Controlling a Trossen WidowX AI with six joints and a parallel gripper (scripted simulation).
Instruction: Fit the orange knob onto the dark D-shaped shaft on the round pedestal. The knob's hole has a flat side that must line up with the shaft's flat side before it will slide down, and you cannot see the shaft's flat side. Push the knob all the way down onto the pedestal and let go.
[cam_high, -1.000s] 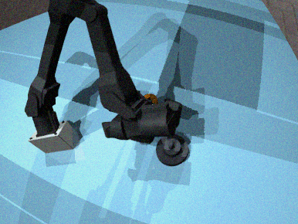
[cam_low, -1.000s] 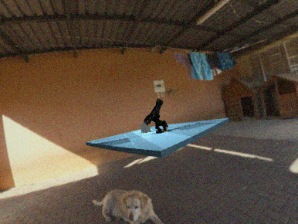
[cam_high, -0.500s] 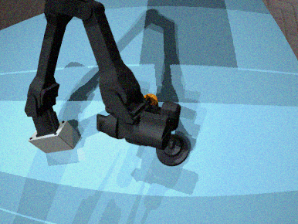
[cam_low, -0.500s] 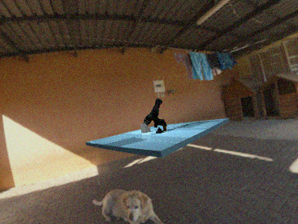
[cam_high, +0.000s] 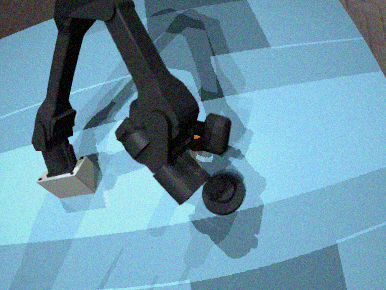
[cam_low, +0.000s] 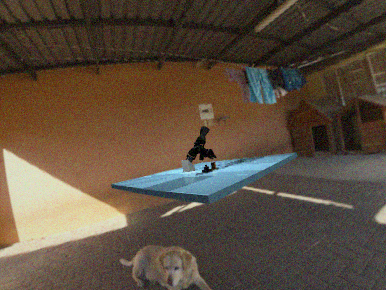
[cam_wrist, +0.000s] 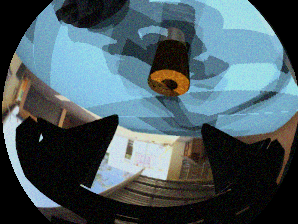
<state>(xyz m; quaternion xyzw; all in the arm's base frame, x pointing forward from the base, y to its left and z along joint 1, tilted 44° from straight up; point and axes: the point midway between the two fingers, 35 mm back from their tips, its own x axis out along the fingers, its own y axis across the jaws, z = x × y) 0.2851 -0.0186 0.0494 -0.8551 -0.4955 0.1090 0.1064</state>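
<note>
My gripper tip is 6 cm above the orange knob, 2 cm to the left of it and 1 cm past it. The rest, counted from my gripper tip: dark round pedestal 15 cm to the right, 6 cm below, 1 cm ahead.
</note>
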